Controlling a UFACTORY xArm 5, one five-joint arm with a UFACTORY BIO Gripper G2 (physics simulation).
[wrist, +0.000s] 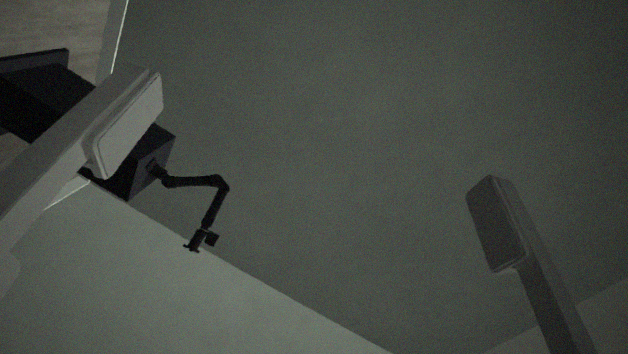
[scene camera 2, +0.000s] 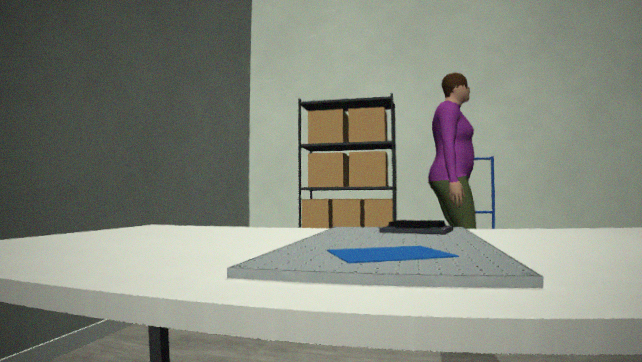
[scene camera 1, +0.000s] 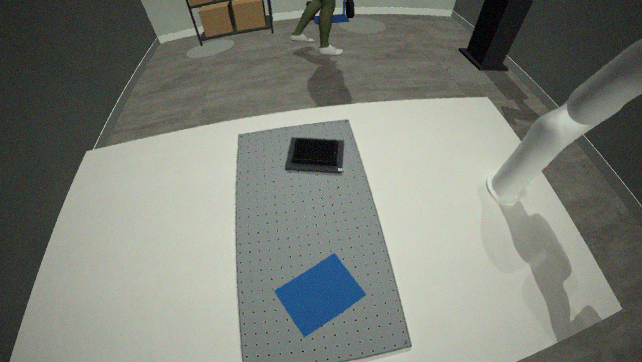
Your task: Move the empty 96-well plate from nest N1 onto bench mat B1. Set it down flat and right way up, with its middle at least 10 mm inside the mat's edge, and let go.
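Places are measured from the arm's base along level axes (x ahead, y left, z up), in metres.
Where they show: hand at its tool point: (wrist: 332, 176); arm's base at its link origin: (scene camera 1: 502, 188).
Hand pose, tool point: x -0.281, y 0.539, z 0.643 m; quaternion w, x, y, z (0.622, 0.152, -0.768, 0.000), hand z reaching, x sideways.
Each offset is from my tool point to the centre of the thing. Level surfaces: height alone.
The black 96-well plate @(dx +0.849, dy -0.767, dz -0.612 m) (scene camera 1: 315, 152) (scene camera 2: 417, 223) sits in the dark nest N1 @(dx +0.849, dy -0.767, dz -0.623 m) (scene camera 1: 312, 170) (scene camera 2: 416, 230) at the far end of the grey perforated board. The blue bench mat B1 @(dz -0.628 m) (scene camera 1: 320, 295) (scene camera 2: 393, 254) lies flat, turned at an angle, on the near part of the board, with bare surface showing. My gripper (wrist: 312, 175) is open, its two fingers wide apart with nothing between them. It points at the room's walls, away from the plate and the mat. The gripper does not show in either scene view.
The grey board (scene camera 1: 305, 215) (scene camera 2: 385, 281) lies on the white table @(dz -0.643 m) (scene camera 1: 150, 225) (scene camera 2: 125, 260). The white arm (scene camera 1: 535, 150) rises from the table's right side. Beyond the table are a person (scene camera 1: 325, 25) (scene camera 2: 452, 145), a shelf rack (scene camera 2: 347, 146) and a black column (scene camera 1: 495, 35). A dark jointed arm (wrist: 195, 181) shows in the wrist view.
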